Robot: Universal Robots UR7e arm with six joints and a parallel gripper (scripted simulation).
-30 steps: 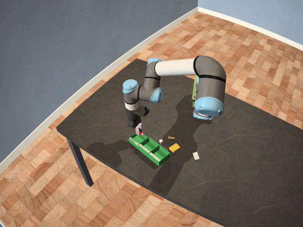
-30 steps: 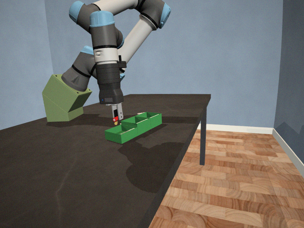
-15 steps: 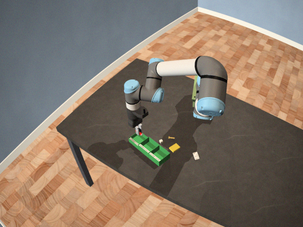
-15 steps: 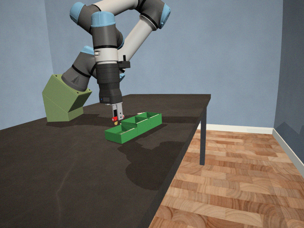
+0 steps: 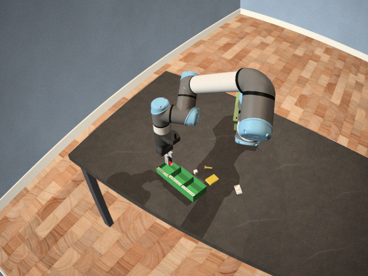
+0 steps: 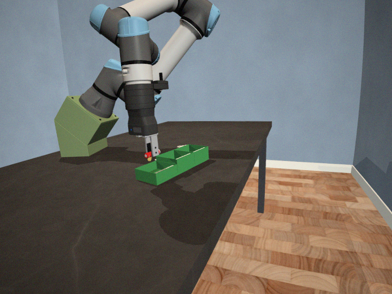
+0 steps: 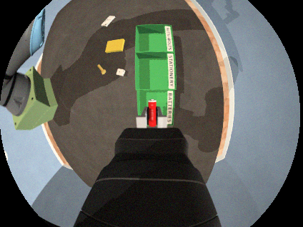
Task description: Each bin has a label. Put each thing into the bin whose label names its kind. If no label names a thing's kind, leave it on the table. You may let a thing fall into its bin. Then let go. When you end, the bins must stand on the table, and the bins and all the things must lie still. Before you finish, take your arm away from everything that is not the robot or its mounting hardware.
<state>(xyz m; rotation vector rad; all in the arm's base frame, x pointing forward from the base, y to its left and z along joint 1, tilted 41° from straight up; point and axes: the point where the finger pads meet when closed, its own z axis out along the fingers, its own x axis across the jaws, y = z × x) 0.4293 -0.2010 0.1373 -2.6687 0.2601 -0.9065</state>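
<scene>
My hand is 9 cm past the flat yellow block, 19 cm to the right of it and 8 cm above it. The rest, counted from my hand: brass bolt 13 cm behind, 12 cm to the left, 8 cm below; white die 7 cm behind, 10 cm to the left, 7 cm below; red battery 1 cm below.
</scene>
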